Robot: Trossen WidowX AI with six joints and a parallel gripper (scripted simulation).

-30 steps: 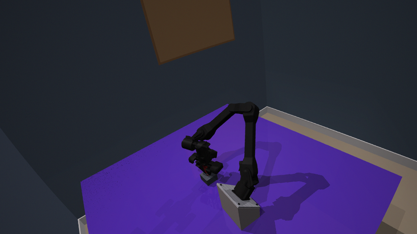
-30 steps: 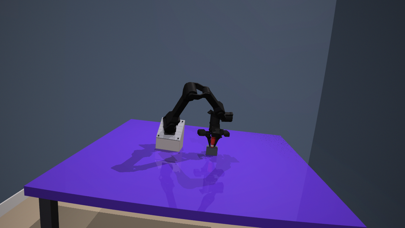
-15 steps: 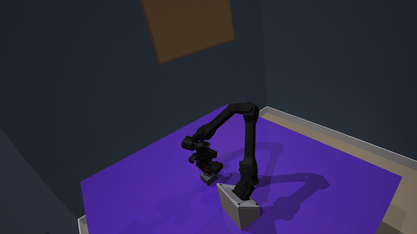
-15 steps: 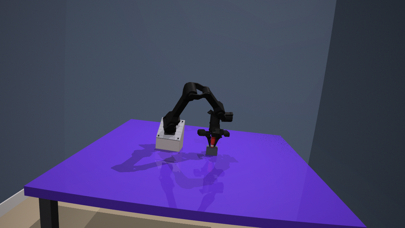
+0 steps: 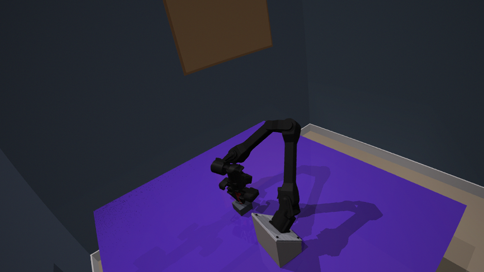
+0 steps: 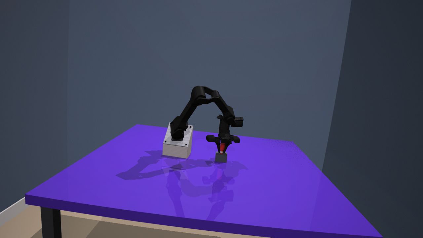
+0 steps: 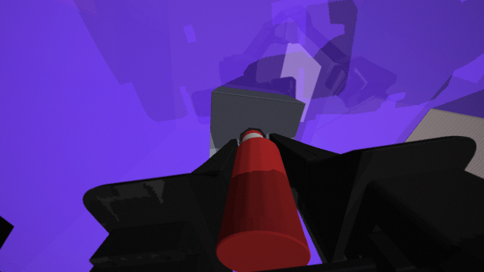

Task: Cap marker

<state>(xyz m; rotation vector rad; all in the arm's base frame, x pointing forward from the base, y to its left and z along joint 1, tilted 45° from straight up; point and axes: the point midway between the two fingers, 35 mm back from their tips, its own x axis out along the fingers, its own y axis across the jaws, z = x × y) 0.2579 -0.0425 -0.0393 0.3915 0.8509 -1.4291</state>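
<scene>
My gripper tip is 50 mm below the red cap. Also, from my gripper tip: holder block (20 mm below).
</scene>
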